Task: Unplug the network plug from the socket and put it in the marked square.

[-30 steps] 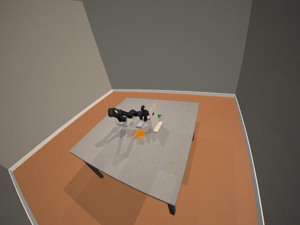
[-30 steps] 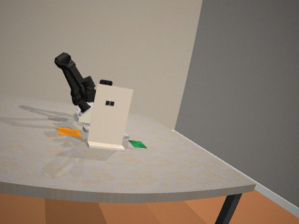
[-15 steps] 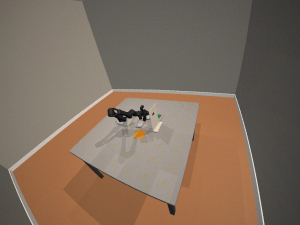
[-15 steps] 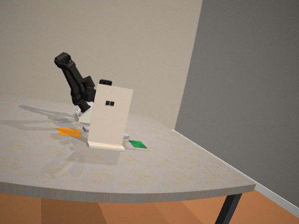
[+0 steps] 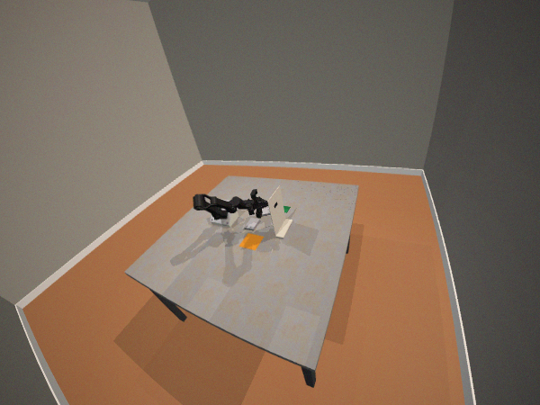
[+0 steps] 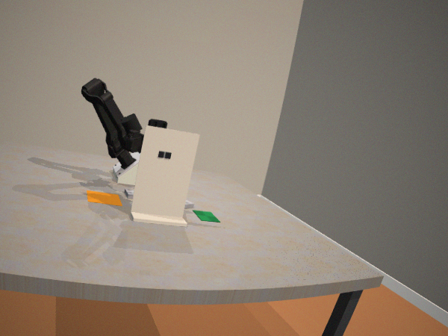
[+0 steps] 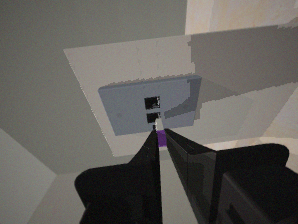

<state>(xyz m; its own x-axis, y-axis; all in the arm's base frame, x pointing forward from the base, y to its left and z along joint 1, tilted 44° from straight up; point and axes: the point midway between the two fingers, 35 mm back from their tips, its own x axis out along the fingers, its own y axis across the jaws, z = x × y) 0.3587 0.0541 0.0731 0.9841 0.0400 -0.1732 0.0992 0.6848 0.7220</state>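
The orange marked square is 110 mm behind my gripper tip, 150 mm to the right of it and 200 mm below it. Also, from my gripper tip: network plug: right at my gripper tip; then upright cream panel: 50 mm ahead, 10 mm to the right, 70 mm below.
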